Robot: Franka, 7 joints.
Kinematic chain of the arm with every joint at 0, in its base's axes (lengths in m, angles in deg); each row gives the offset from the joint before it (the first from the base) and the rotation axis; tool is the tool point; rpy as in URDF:
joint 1: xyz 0 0 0.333 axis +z
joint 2: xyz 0 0 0 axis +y
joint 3: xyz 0 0 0.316 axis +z
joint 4: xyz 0.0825 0 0 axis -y
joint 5: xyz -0.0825 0 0.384 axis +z
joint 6: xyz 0 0 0 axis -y
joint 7: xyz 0.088 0 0 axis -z
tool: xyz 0 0 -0.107 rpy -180 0 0
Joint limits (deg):
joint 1: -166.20..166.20
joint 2: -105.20..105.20
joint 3: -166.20..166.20
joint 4: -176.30..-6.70
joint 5: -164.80..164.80
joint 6: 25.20..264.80
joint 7: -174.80..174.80
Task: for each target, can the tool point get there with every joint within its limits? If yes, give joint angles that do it. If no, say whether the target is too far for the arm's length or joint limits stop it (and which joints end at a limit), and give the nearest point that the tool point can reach.
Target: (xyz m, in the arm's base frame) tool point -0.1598 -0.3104 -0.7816
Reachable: no: too far | nearest point -0.1464 -0.2845 -0.3595 | short by 0.423 m
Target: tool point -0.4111 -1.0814 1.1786
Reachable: no: too far | nearest point -0.2461 -0.6474 0.8392 | short by 0.575 m
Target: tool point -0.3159 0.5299 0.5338
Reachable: yes | joints 93.43 17.12 20.49 -106.92 -50.64 214.84 22.93
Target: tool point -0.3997 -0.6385 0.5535
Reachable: yes | joints 21.87 -85.56 -78.61 -69.72 -48.44 192.57 34.98
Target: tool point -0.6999 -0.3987 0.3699
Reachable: yes | joints 60.56 -85.18 93.44 -42.41 -2.78 108.32 -140.91
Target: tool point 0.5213 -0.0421 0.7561
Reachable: yes | joints 60.63 28.03 -74.75 -85.39 70.05 229.77 46.74
